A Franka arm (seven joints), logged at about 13 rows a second.
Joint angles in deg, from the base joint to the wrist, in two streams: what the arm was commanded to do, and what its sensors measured. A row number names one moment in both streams.
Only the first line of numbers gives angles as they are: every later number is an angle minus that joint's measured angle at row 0.
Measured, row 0:
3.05 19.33 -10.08 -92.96 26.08 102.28 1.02
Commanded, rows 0 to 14:
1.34 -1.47 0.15 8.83 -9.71 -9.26 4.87
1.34 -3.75 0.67 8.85 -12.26 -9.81 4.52
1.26 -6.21 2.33 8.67 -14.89 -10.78 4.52
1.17 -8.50 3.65 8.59 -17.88 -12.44 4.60
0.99 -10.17 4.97 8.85 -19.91 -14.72 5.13
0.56 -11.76 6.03 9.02 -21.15 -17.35 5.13
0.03 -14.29 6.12 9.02 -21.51 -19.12 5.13
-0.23 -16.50 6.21 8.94 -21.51 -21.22 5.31
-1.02 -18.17 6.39 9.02 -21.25 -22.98 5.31
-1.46 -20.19 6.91 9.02 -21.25 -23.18 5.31
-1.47 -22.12 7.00 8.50 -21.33 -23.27 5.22
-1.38 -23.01 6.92 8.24 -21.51 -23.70 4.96
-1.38 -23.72 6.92 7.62 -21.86 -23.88 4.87
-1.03 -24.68 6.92 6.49 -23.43 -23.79 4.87
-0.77 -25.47 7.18 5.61 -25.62 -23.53 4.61
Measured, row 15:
-0.39 -23.29 5.92 8.89 -22.13 -24.35 4.47
